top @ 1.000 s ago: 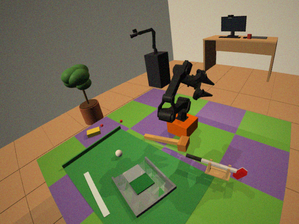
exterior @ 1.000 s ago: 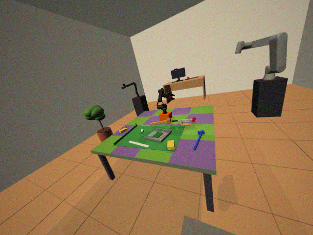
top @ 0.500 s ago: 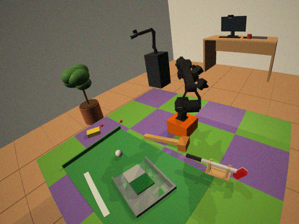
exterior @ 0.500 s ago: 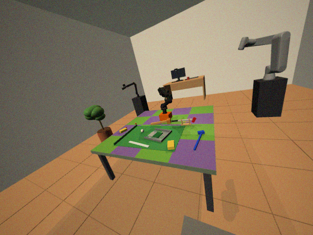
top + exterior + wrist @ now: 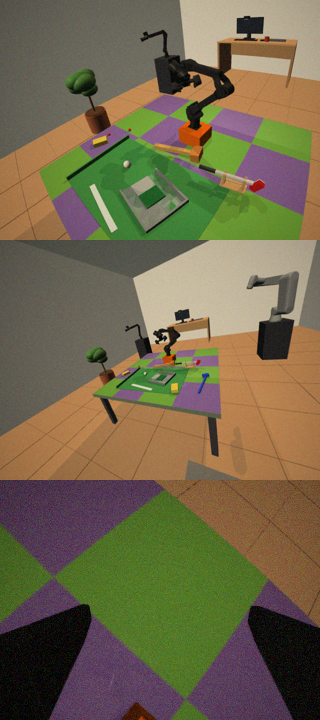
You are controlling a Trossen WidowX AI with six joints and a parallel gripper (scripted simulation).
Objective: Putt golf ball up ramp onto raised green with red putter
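My gripper tip is now 35 cm short of the red putter, 46 cm to the right of it and 20 cm above it. Round my gripper tip: white golf ball: 55 cm ahead, 5 cm to the right, 23 cm below; wooden stand: 36 cm ahead, 47 cm to the left, 22 cm below; white strip: 80 cm ahead, 4 cm to the left, 25 cm below.
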